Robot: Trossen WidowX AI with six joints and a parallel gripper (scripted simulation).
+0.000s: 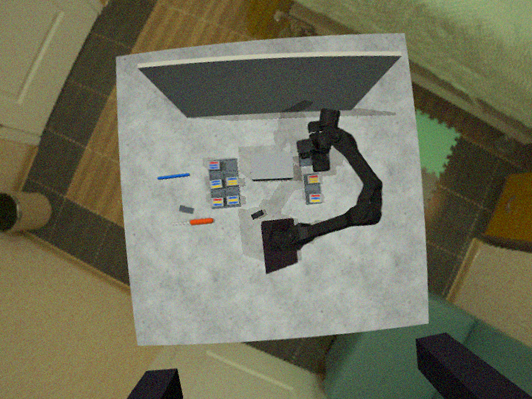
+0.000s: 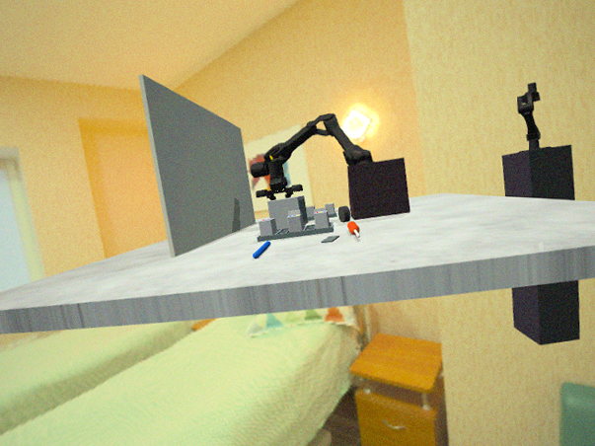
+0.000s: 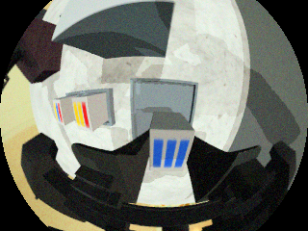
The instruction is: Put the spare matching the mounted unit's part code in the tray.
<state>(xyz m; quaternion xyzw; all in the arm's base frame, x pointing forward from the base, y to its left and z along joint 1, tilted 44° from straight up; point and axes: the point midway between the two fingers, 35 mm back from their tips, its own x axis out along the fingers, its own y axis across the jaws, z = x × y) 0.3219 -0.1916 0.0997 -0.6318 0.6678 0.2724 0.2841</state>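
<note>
The dark grey tray is 4 cm below my gripper tip and 1 cm behind it. Also, from my gripper tip: blue pen (60 cm to the left, 4 cm below, 1 cm behind); then grey rack (39 cm to the left, 8 cm behind, 4 cm below); then grey panel (20 cm ahead, 18 cm above, 16 cm to the left).
</note>
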